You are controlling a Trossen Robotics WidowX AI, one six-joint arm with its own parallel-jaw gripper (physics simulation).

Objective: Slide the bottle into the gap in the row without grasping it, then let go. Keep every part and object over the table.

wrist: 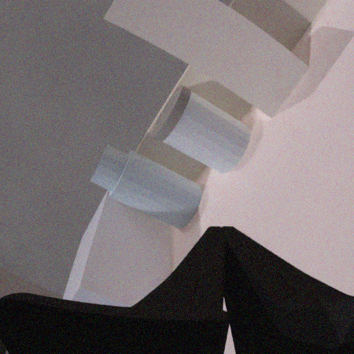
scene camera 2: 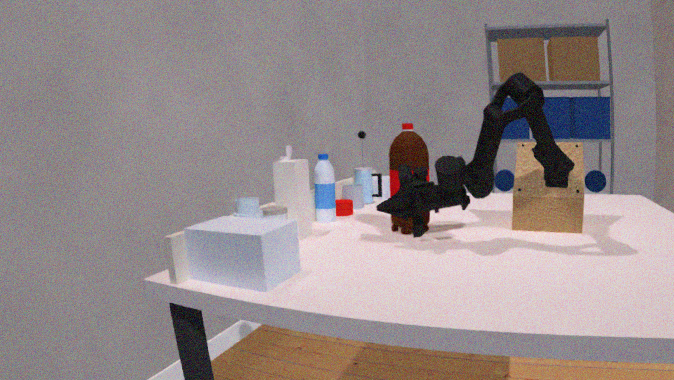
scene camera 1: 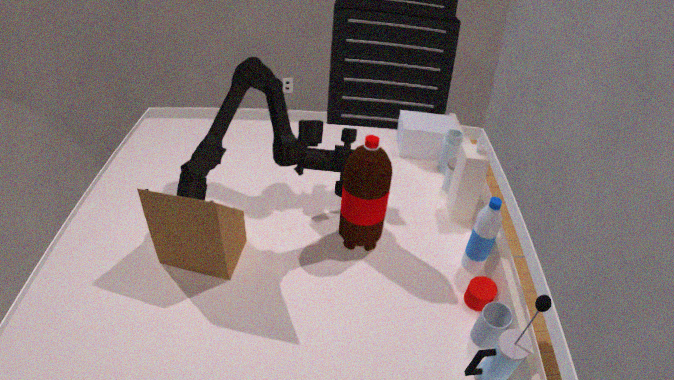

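Seen in the pictures: gripper, fingertip midpoint: [scene camera 2: 376, 208]; arm's base at its link origin: [scene camera 2: 557, 178] [scene camera 1: 189, 200].
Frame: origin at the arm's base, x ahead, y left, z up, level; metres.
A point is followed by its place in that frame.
A large brown cola bottle [scene camera 1: 365, 207] {z 0.007, x 0.410, y 0.076 m} [scene camera 2: 409, 145] {z 0.097, x 0.382, y 0.173 m} with a red cap and red label stands upright, apart from the row along the table's edge. My gripper [scene camera 2: 378, 207] {z -0.045, x 0.410, y 0.323 m} [wrist: 219, 237] is shut and empty, held low and pointing toward the row. In scene camera 1 its fingertips are hidden behind the cola bottle; in scene camera 2 it is in front of that bottle. I cannot tell whether they touch. In the row, a space shows between a tall white carton [scene camera 1: 466, 187] {z -0.026, x 0.669, y 0.267 m} [scene camera 2: 292, 192] {z -0.013, x 0.648, y 0.340 m} [wrist: 215, 45] and a blue-capped bottle [scene camera 1: 482, 237] {z -0.019, x 0.699, y 0.066 m} [scene camera 2: 325, 192] {z -0.046, x 0.691, y 0.123 m}.
The row also holds a pale box [scene camera 1: 425, 135] {z -0.051, x 0.553, y 0.553 m} [scene camera 2: 227, 250] {z -0.070, x 0.539, y 0.688 m} [wrist: 132, 245], a pale blue bottle [scene camera 1: 450, 150] {z -0.048, x 0.635, y 0.483 m} [wrist: 155, 187], a jar [wrist: 207, 132], a red tin [scene camera 1: 480, 293] {z -0.099, x 0.715, y -0.040 m} [scene camera 2: 344, 207] {z -0.115, x 0.696, y 0.005 m}, a glass [scene camera 1: 487, 330] {z -0.078, x 0.721, y -0.163 m} and a press pot [scene camera 1: 502, 357] {z -0.021, x 0.730, y -0.266 m}. A wooden block [scene camera 1: 192, 235] {z -0.012, x 0.052, y -0.097 m} [scene camera 2: 547, 212] {z -0.090, x 0.023, y 0.046 m} stands near the arm's base.
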